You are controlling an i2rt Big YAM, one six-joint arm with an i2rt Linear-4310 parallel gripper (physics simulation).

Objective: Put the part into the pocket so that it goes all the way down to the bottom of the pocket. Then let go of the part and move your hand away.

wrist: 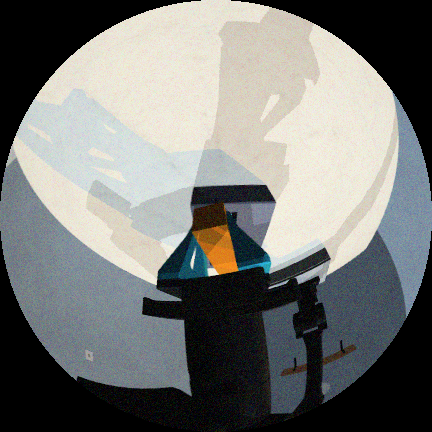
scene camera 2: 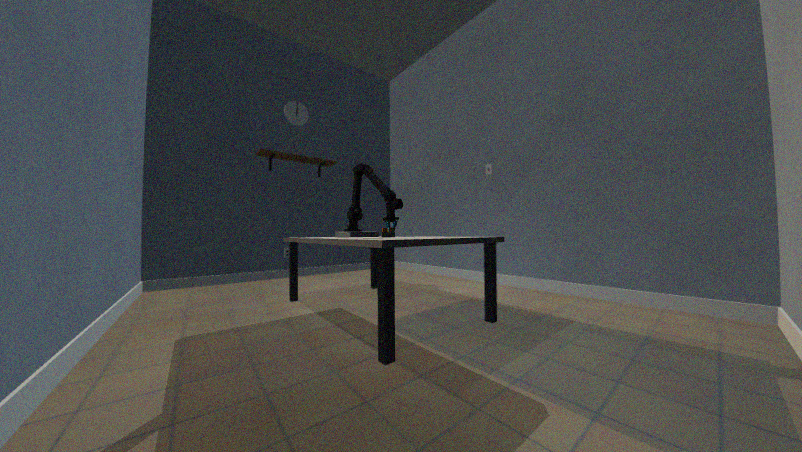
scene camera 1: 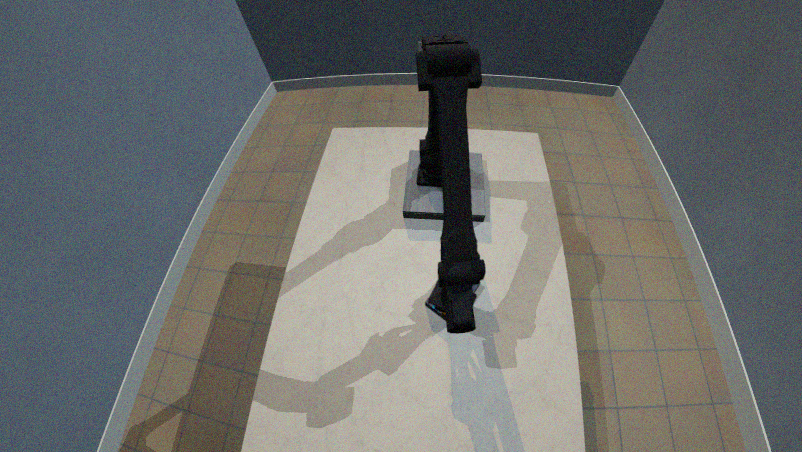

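Seen in the pictures: gripper, fingertip midpoint: (wrist: 213,218) (scene camera 2: 391,232); arm's base, origin of the base link: (wrist: 302,284) (scene camera 2: 352,231) (scene camera 1: 435,176).
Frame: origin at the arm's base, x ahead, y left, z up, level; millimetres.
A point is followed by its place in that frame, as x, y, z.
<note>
The orange part (wrist: 218,246) @[436, 78, 20] is held between the teal fingers of my gripper (wrist: 213,218) @[445, 78, -11] (scene camera 2: 390,225) @[445, 78, -11] in the wrist view. The gripper is shut on it. The part's darker far end overlaps the grey block (wrist: 257,212) @[425, 33, -10], which has a dark side wall and sits on the table. A small dark opening (wrist: 233,216) @[421, 63, -26] shows on the block beside the right finger. The pocket's inside and the part's lower end are hidden, so I cannot tell how deep the part sits. In scene camera 1 the arm hides the fingers, the part and most of the block.
The white table (scene camera 1: 359,235) @[226, -225, -46] (scene camera 2: 449,241) @[1084, -27, -61] bears the arm's base plate (scene camera 1: 415,215) @[145, -51, -26] (scene camera 2: 342,233) @[17, -98, -17] (wrist: 300,265) @[143, -5, -29] at its far end. The black arm (scene camera 1: 456,168) @[305, 53, 389] (scene camera 2: 377,182) @[330, 35, 350] reaches forward from there. A wall shelf (scene camera 2: 297,158) (wrist: 332,358) hangs behind. Arm shadows cross the table.
</note>
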